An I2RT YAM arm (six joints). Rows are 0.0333 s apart.
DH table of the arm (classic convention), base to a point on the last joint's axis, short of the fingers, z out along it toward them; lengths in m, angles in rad. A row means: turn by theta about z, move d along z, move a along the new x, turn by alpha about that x. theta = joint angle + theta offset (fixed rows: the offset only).
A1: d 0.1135; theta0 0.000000; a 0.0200; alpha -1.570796
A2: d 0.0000; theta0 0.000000; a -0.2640; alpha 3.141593
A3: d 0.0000; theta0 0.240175; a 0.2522; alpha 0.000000
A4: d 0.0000; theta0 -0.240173; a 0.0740; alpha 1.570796
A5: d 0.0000; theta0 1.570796; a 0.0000; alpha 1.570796
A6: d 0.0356; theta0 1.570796; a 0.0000; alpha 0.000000
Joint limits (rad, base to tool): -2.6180..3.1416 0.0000..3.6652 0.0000..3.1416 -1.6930..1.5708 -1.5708..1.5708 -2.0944..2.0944
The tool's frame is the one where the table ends.
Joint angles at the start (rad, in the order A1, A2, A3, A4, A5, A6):
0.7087 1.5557 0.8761 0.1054 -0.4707 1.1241
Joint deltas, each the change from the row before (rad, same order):
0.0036 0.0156 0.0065 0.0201 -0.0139 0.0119
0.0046 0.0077 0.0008 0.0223 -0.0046 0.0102
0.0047 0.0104 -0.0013 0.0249 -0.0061 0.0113
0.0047 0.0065 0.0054 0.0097 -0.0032 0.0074
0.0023 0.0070 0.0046 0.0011 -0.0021 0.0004
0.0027 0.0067 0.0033 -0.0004 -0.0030 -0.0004
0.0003 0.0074 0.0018 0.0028 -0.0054 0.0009
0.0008 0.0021 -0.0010 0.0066 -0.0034 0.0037
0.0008 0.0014 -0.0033 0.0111 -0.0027 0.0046
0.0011 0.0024 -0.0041 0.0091 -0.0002 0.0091
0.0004 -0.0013 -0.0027 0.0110 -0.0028 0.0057
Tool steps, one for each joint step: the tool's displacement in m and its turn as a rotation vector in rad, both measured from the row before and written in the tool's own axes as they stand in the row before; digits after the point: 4 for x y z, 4 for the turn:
-0.0006 0.0010 0.0038 -0.0153 0.0115 0.0051
0.0002 0.0011 0.0023 -0.0149 0.0025 0.0009
0.0005 0.0000 0.0030 -0.0137 0.0050 0.0029
0.0002 0.0016 0.0020 -0.0088 0.0041 0.0012
-0.0001 0.0001 0.0018 -0.0001 0.0044 0.0000
0.0003 -0.0003 0.0018 0.0016 0.0065 0.0002
-0.0002 -0.0010 0.0016 0.0001 0.0062 0.0021
0.0002 -0.0001 0.0006 -0.0042 0.0026 0.0016
0.0003 -0.0003 0.0005 -0.0063 0.0010 0.0011
0.0005 -0.0010 0.0007 -0.0023 0.0003 0.0073
0.0002 0.0006 -0.0002 -0.0088 -0.0002 0.0008

